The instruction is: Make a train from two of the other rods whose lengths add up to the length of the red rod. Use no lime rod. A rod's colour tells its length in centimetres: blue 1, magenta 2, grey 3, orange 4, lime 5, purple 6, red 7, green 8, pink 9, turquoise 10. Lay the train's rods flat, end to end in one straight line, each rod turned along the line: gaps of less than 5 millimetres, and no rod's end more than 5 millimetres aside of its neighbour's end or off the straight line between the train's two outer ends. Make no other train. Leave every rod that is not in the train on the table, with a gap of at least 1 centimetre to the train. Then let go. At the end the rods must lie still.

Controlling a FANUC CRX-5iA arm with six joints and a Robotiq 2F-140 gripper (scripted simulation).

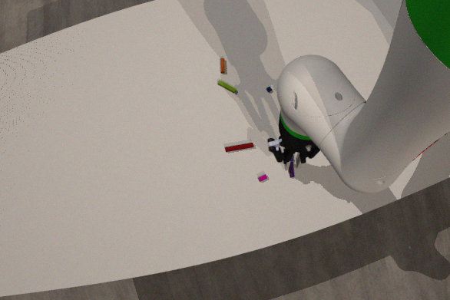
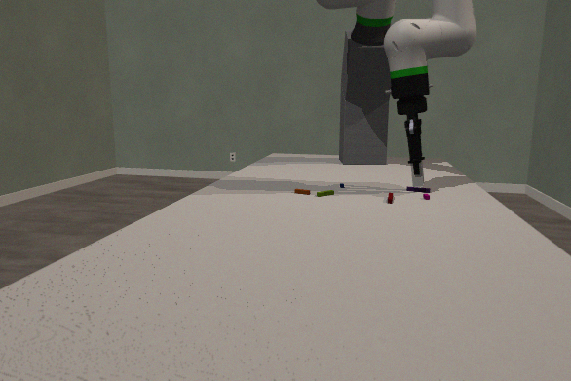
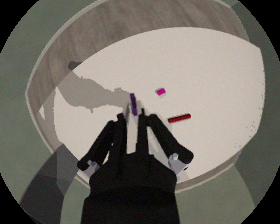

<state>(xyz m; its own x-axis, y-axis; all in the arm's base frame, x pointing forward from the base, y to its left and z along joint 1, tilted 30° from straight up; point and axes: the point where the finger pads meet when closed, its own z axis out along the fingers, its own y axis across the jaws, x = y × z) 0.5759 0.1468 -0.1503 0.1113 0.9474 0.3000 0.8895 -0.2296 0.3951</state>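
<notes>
Right now the purple rod is 5 cm below my hand. The rest, counted from my hand: blue rod: 1 cm behind, 20 cm to the right, 5 cm below; magenta rod: 8 cm ahead, 1 cm to the left, 5 cm below; red rod: 11 cm ahead, 8 cm to the right, 5 cm below.
</notes>
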